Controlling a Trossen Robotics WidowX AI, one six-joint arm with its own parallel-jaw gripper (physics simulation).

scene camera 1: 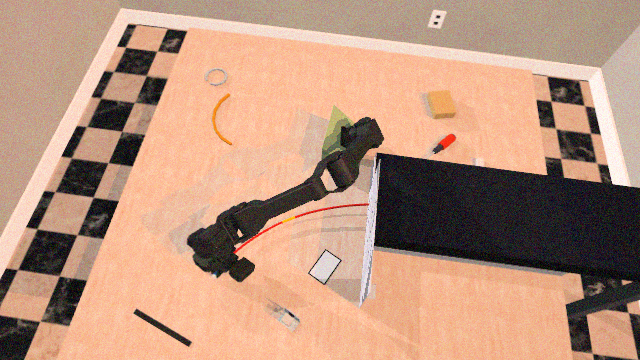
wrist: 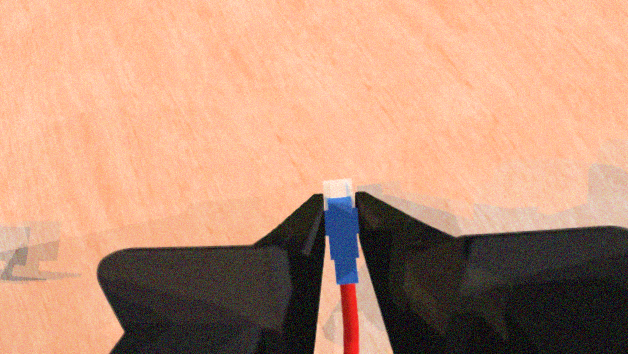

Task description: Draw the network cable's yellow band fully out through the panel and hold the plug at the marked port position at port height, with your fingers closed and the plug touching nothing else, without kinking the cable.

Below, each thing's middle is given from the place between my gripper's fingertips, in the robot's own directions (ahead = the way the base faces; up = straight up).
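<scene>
There is the blue plug (wrist: pixel 341 217), and I find it 10 mm above my hand and 10 mm behind it.
</scene>
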